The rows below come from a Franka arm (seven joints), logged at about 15 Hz.
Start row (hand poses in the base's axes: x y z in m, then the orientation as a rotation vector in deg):
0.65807, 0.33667, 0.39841, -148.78, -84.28, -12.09
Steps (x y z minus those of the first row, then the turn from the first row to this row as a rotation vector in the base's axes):
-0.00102, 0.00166, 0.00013, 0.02, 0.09, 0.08
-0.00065, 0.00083, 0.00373, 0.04, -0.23, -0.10
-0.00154, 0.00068, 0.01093, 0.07, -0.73, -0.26
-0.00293, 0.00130, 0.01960, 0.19, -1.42, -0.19
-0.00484, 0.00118, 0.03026, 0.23, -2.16, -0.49
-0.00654, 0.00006, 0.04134, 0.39, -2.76, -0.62
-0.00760, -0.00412, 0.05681, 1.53, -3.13, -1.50
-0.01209, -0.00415, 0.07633, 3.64, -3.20, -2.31
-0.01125, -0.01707, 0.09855, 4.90, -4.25, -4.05
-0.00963, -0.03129, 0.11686, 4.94, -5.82, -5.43
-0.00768, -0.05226, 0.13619, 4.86, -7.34, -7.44
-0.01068, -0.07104, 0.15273, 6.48, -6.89, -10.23
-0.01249, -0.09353, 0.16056, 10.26, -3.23, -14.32
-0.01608, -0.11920, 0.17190, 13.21, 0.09, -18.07
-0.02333, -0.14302, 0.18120, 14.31, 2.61, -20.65
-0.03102, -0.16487, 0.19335, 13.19, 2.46, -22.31
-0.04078, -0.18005, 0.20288, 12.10, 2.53, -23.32
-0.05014, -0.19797, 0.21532, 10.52, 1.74, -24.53
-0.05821, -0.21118, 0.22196, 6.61, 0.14, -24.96
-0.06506, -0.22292, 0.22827, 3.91, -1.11, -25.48
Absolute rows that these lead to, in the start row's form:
0.65705, 0.33833, 0.39854, -148.68, -84.34, -11.97
0.65742, 0.33750, 0.40214, -148.89, -84.21, -12.43
0.65653, 0.33735, 0.40934, -149.13, -84.15, -13.14
0.65514, 0.33797, 0.41801, -149.16, -84.41, -14.13
0.65323, 0.33785, 0.42867, -149.56, -84.24, -15.19
0.65153, 0.33673, 0.43975, -149.68, -84.18, -16.11
0.65047, 0.33255, 0.45522, -149.55, -82.61, -17.47
0.64598, 0.33252, 0.47474, -148.48, -80.58, -19.03
0.64682, 0.31960, 0.49696, -149.00, -78.05, -21.43
0.64844, 0.30538, 0.51527, -150.32, -76.69, -23.71
0.65039, 0.28441, 0.53460, -152.14, -74.51, -25.94
0.64739, 0.26563, 0.55114, -152.59, -69.97, -26.62
0.64558, 0.24314, 0.55897, -151.17, -62.05, -24.46
0.64199, 0.21747, 0.57031, -150.01, -55.14, -22.27
0.63474, 0.19365, 0.57961, -149.79, -50.76, -19.96
0.62705, 0.17180, 0.59176, -151.66, -49.04, -19.63
0.61729, 0.15662, 0.60129, -153.10, -48.09, -18.98
0.60793, 0.13870, 0.61373, -155.30, -47.22, -19.14
0.59986, 0.12549, 0.62037, -159.38, -48.36, -18.83
0.59301, 0.11375, 0.62668, -162.36, -48.86, -18.82

